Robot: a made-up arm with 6 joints. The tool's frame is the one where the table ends. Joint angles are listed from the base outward.
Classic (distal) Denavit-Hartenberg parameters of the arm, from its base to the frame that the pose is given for. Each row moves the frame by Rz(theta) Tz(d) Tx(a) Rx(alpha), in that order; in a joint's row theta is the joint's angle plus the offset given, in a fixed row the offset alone. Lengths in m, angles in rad.
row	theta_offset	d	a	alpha
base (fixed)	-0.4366	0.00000	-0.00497	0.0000
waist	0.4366	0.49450	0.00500	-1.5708
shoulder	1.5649	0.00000	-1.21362	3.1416
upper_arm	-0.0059	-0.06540	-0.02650	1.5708
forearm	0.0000	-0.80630	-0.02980	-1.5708
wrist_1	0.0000	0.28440	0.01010	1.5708
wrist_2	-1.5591	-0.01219	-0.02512	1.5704
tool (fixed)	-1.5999	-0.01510	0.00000	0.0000
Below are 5 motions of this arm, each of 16 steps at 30 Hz.
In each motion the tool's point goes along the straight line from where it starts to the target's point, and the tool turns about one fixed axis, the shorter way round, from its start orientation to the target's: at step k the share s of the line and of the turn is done. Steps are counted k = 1, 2, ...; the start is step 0. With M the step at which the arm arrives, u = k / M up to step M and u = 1 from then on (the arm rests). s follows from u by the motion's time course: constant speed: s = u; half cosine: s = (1 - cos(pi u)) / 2; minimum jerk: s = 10 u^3 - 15 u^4 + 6 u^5.
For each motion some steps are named. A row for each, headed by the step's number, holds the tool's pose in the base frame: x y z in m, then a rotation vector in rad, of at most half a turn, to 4 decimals.
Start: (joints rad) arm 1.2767 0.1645 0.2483 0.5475 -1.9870 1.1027
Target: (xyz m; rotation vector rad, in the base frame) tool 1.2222 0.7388 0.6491 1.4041 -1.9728 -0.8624
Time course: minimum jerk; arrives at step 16
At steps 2, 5, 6, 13, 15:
2: 0.4746 0.8861 1.9399 -2.2601 1.0765 1.1541
5: 0.5992 0.8615 1.7248 -2.2911 1.3476 1.1985
6: 0.6715 0.8473 1.5999 -2.2988 1.5100 1.2201
13: 1.1851 0.7461 0.7131 1.4765 -1.9661 -0.8948
15: 1.2205 0.7391 0.6520 1.4074 -1.9725 -0.8639

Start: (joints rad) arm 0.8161 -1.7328 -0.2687 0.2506 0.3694 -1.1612
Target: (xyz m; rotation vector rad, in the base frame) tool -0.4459 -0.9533 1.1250 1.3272 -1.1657 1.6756
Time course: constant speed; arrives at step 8
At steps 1, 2, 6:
1: -0.6446 -1.0041 1.1283 1.2922 -1.3483 1.4654
2: -0.6163 -0.9969 1.1278 1.2979 -1.3233 1.4960
6: -0.5027 -0.9678 1.1259 1.3184 -1.2197 1.6166

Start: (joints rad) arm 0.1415 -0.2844 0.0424 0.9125 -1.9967 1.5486
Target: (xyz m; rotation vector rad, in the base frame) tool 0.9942 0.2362 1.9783 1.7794 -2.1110 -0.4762
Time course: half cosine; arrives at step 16
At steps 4, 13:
4: 0.4439 -0.0137 2.1469 -1.7122 1.9912 0.5394
13: 0.9399 0.2115 1.9949 1.8307 -2.1676 -0.4986

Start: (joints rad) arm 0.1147 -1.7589 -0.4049 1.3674 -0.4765 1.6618
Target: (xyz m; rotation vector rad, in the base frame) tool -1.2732 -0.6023 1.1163 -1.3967 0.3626 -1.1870
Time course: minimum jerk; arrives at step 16
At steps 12, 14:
12: -1.2787 -0.5510 1.1183 -1.4778 0.3560 -1.2311
14: -1.2741 -0.5943 1.1166 -1.4093 0.3616 -1.1939

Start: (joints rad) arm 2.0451 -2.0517 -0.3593 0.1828 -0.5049 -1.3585
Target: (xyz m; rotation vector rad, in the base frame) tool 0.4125 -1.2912 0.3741 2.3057 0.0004 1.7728
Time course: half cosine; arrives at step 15
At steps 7, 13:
7: 0.5945 -1.1297 0.5603 2.1191 0.2732 1.9681
13: 0.4267 -1.2786 0.3887 2.2924 0.0218 1.7892

